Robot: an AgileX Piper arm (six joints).
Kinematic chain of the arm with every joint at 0, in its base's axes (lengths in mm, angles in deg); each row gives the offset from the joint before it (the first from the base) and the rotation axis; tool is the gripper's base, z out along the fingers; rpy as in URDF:
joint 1: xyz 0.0 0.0 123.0 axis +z
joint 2: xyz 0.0 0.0 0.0 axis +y
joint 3: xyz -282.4 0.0 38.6 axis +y
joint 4: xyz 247.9 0.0 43.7 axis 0.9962 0 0.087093
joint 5: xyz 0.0 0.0 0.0 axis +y
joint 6: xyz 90.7 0.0 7.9 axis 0.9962 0 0.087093
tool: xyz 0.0 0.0 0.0 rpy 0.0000 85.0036 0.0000
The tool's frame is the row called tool.
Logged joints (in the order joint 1, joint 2, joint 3, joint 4, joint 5, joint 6), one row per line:
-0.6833, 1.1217, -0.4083, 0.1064, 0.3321, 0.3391
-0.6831, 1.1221, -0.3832, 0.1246, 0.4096, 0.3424
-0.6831, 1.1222, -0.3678, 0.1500, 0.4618, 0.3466
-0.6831, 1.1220, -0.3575, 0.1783, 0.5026, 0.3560
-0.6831, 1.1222, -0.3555, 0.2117, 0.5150, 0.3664
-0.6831, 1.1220, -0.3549, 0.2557, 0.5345, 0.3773
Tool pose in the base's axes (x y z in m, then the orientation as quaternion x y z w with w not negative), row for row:
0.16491, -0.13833, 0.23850, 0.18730, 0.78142, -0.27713, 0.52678
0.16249, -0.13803, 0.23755, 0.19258, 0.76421, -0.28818, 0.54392
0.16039, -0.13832, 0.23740, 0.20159, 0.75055, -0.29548, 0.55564
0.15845, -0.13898, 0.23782, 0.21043, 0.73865, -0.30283, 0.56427
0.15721, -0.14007, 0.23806, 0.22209, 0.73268, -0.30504, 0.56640
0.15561, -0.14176, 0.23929, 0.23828, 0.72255, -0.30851, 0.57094
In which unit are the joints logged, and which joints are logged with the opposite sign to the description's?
The joints are logged in radians. Opposite sign: joint 5, joint 6.
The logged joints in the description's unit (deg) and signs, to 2 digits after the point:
-39.15, 64.27, -23.39, 6.10, -19.03, -19.43
-39.14, 64.29, -21.96, 7.14, -23.47, -19.62
-39.14, 64.30, -21.07, 8.59, -26.46, -19.86
-39.14, 64.29, -20.48, 10.22, -28.80, -20.40
-39.14, 64.30, -20.37, 12.13, -29.51, -20.99
-39.14, 64.29, -20.33, 14.65, -30.62, -21.62

